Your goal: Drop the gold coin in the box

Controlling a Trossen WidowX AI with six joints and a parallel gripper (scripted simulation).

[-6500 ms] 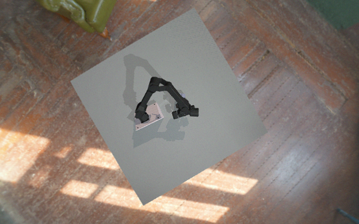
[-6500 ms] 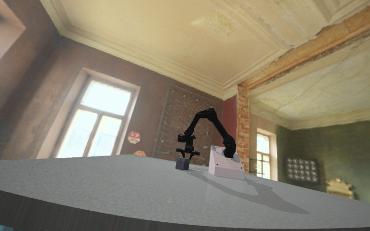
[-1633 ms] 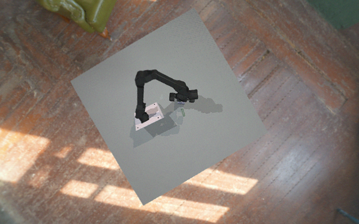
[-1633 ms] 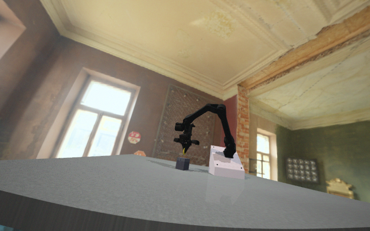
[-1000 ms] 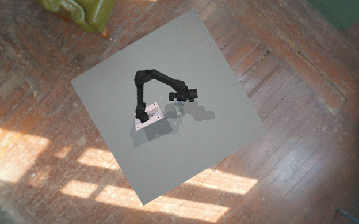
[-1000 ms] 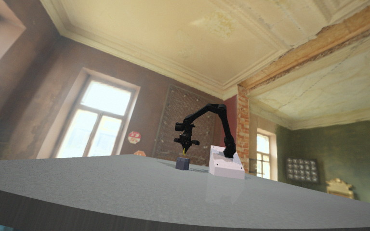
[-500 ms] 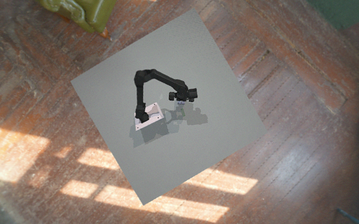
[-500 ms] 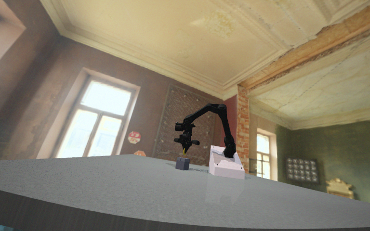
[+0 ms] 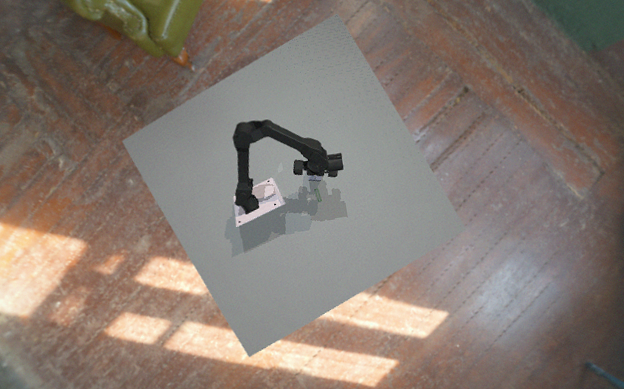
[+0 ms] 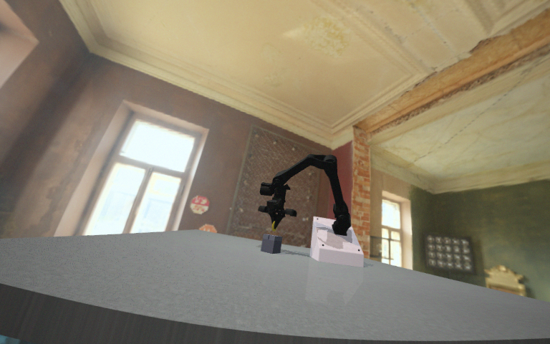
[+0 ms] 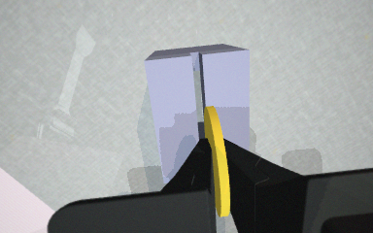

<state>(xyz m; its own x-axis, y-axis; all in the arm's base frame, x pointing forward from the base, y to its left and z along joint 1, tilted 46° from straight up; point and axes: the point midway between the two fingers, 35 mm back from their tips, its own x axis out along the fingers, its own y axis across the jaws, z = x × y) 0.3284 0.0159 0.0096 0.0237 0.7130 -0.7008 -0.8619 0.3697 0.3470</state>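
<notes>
Right now my gripper tip is 1 cm below the thin gold coin.
</notes>
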